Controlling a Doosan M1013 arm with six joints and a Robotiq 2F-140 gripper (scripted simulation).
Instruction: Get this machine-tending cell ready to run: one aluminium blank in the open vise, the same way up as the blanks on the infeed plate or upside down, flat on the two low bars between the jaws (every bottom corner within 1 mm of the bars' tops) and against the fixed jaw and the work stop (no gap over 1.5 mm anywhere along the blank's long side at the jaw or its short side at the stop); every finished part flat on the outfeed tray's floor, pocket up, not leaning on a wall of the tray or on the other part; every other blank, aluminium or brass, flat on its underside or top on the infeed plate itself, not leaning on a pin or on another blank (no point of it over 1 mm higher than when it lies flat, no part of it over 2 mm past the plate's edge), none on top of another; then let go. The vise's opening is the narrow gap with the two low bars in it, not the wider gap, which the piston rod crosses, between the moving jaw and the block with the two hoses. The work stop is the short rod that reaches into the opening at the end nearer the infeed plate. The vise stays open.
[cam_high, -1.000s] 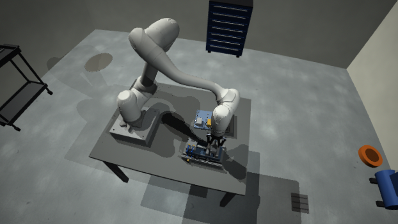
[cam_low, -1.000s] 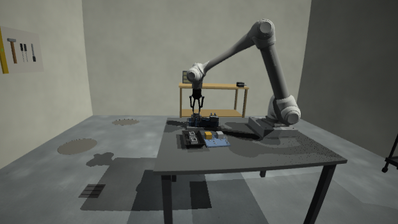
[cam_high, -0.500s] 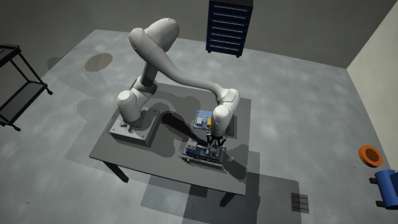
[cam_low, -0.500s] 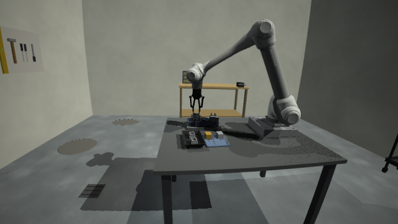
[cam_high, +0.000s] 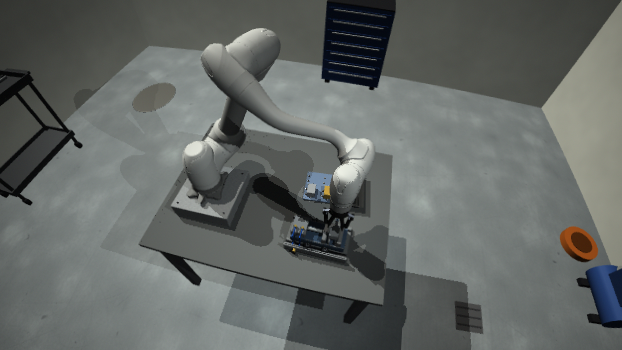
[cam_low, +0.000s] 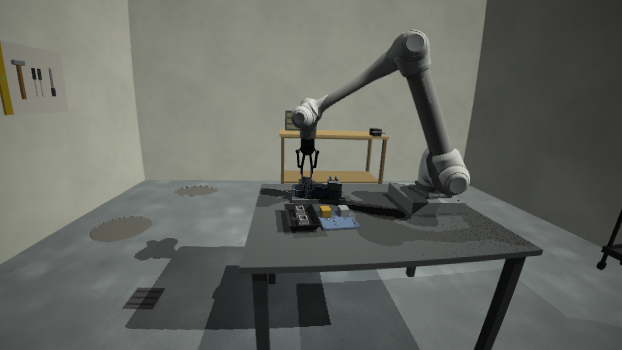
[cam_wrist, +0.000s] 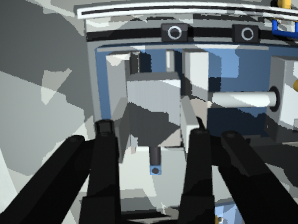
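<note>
The aluminium blank is 40 mm below my hand. Round my hand: brass blank (270 mm to the left, 110 mm below, 30 mm behind); vise (100 mm below, 70 mm behind, 10 mm to the left); piston rod (90 mm behind, 60 mm below, 20 mm to the left).
</note>
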